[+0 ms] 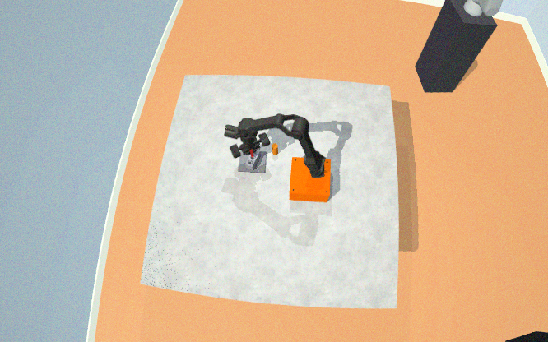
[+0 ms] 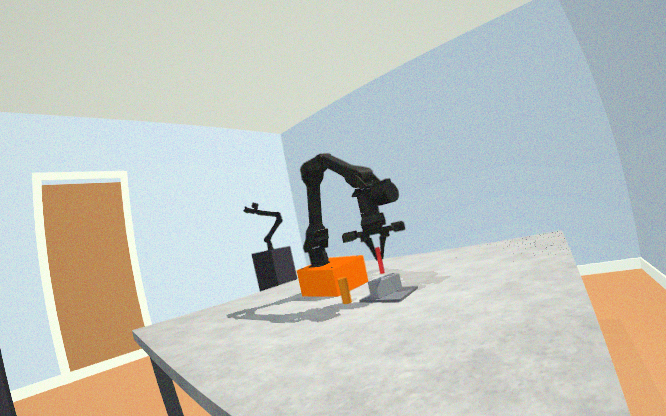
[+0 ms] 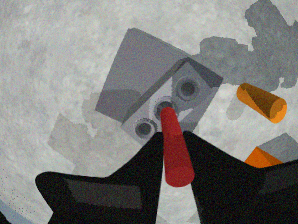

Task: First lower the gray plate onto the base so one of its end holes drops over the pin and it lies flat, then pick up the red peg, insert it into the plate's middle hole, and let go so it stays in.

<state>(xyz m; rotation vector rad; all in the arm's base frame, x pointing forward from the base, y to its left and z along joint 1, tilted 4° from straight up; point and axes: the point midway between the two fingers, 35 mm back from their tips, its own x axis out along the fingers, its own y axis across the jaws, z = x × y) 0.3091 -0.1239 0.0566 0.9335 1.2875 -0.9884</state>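
Right now my gripper tip is 70 mm above the gray plate. From my gripper tip the other things lie so: red peg right at my gripper tip; then gray base 100 mm below, 10 mm to the left, 10 mm ahead.
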